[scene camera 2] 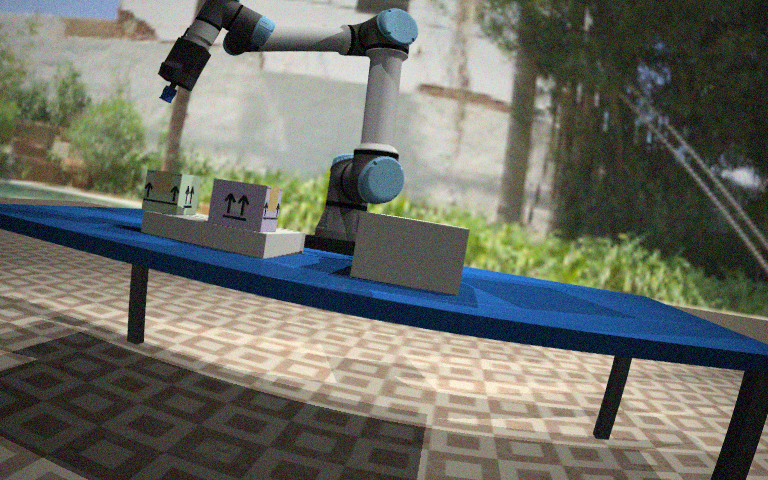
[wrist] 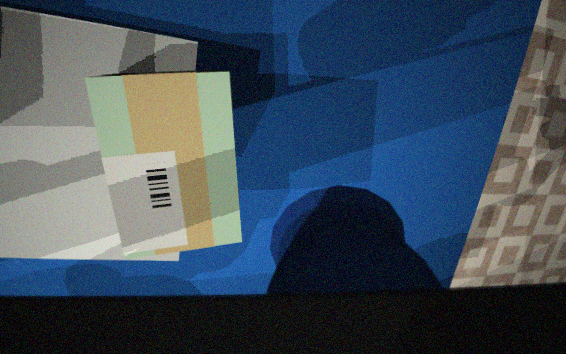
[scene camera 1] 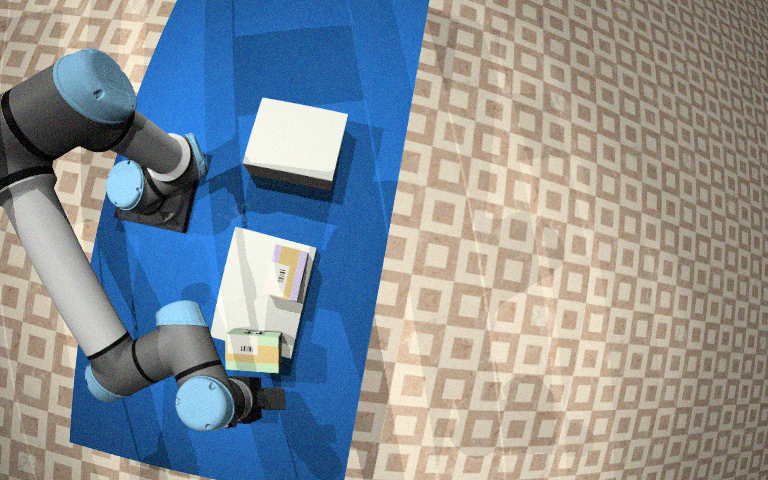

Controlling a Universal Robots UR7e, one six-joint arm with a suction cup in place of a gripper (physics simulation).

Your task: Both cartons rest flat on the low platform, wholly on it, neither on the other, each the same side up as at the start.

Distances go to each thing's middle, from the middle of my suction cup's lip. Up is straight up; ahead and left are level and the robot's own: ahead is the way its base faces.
Now: the lilac carton [scene camera 2: 254, 207] 3 cm ahead of my suction cup, 27 cm to the left of it and 23 cm below it. From my suction cup the other things lie so: low platform [scene camera 1: 242, 304] 4 cm behind, 20 cm to the left, 30 cm below; large white box [scene camera 2: 396, 250] 1 cm behind, 63 cm to the left, 26 cm below.
